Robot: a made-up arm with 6 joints.
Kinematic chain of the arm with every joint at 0, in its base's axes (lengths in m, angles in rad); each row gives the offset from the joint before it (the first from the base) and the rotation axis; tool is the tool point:
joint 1: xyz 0 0 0.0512 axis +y
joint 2: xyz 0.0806 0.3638 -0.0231 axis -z
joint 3: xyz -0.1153 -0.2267 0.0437 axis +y
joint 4: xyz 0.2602 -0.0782 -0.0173 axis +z
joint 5: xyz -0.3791 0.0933 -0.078 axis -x
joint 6: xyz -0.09 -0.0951 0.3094 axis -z
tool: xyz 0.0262 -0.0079 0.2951
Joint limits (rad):
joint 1: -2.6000..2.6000
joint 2: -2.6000..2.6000
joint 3: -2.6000..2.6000
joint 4: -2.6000..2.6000
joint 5: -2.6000..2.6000
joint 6: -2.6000..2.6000
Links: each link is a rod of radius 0.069 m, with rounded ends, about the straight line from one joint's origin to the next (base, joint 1, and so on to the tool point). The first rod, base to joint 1, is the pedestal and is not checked.
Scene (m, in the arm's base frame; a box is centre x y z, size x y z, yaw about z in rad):
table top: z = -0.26
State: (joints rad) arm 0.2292 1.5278 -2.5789 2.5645 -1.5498 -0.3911
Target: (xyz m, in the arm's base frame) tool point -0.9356 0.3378 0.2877
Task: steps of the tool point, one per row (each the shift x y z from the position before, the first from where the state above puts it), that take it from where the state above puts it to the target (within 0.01 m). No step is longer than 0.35 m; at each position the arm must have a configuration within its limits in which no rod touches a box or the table.
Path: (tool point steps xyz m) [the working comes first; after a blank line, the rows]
Joints at the target: -0.1436 0.1716 -2.6000 2.4977 -1.0345 -0.4163
Straight joint move there: clear.

1: -0.2765 -0.0319 -0.0144
2: -0.2681 -0.1020 -0.0546
3: -0.2308 -0.1718 -0.0930
4: -0.1649 -0.2322 -0.1213
5: -0.0764 -0.2744 -0.1331

